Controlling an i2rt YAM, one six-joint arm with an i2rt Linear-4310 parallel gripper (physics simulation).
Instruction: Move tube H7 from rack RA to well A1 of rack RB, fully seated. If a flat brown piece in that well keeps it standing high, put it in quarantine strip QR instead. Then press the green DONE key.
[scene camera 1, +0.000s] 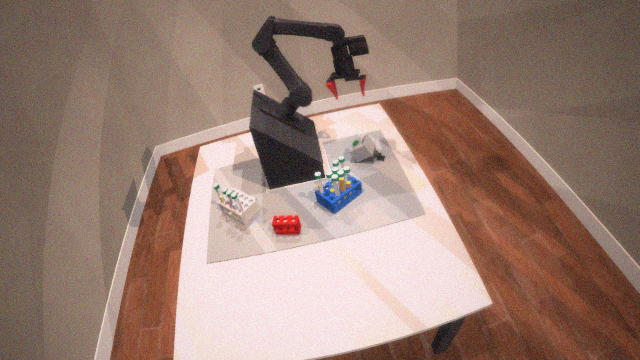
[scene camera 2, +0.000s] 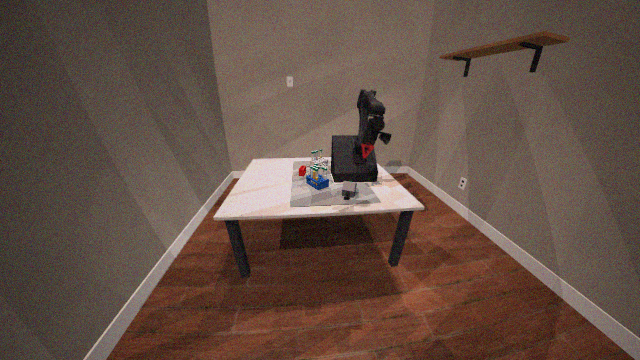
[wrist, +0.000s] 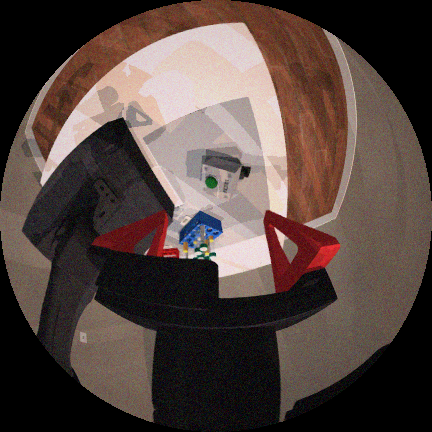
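Pixels of known places: gripper, between the fingertips: (scene camera 1: 350, 97) (scene camera 2: 364, 156) (wrist: 215, 215); arm's base, origin of its link: (scene camera 1: 280, 117) (scene camera 2: 357, 150) (wrist: 79, 226).
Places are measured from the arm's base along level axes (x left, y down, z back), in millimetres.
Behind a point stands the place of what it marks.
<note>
A blue rack (scene camera 1: 336, 205) @[z -336, x 126, y 172 mm] (scene camera 2: 318, 184) @[z -289, x 216, y 148 mm] (wrist: 206, 220) @[z -242, x 189, y 153 mm] holds several upright tubes, some with green-and-white caps. A white rack (scene camera 1: 241, 215) @[z -326, x -185, y 138 mm] at the left in scene camera 1 holds several green-capped tubes. A small red rack (scene camera 1: 286, 230) @[z -399, x -44, y 171 mm] (scene camera 2: 302, 171) @[z -388, x -1, y 149 mm] (wrist: 171, 252) @[z -390, x -29, y 171 mm] stands between them, with no tubes showing. Labels, tube H7, well A1 and any brown piece are too small to make out. The green key (scene camera 1: 356, 143) @[z -111, x 250, y 114 mm] (wrist: 211, 182) @[z -98, x 251, y 113 mm] sits on a grey box (scene camera 1: 365, 151) @[z -149, x 273, y 128 mm] (scene camera 2: 349, 188) @[z -119, x 307, y 134 mm] (wrist: 225, 177) @[z -94, x 281, y 108 mm]. My gripper (scene camera 1: 350, 96) @[z -38, x 263, y -41 mm] (scene camera 2: 366, 157) @[z -38, x 263, y -41 mm] (wrist: 215, 215) @[z -38, x 263, y -41 mm] is open and empty, high above the table, away from the racks.
The black arm base (scene camera 1: 287, 150) @[z -174, x 7, y 35 mm] (scene camera 2: 346, 157) @[z -86, x 36, y 38 mm] (wrist: 122, 175) @[z 4, x 96, y 99 mm] stands behind the racks in scene camera 1. The racks and key box stand on a grey mat (scene camera 1: 395, 200) @[z -364, x 319, y 184 mm] (wrist: 232, 120) @[z -1, x 337, y 184 mm] on a white table (scene camera 1: 300, 295) @[z -637, x -29, y 187 mm] (scene camera 2: 260, 200) @[z -622, x 322, y 187 mm]. A wooden shelf (scene camera 2: 505, 46) is on the wall.
</note>
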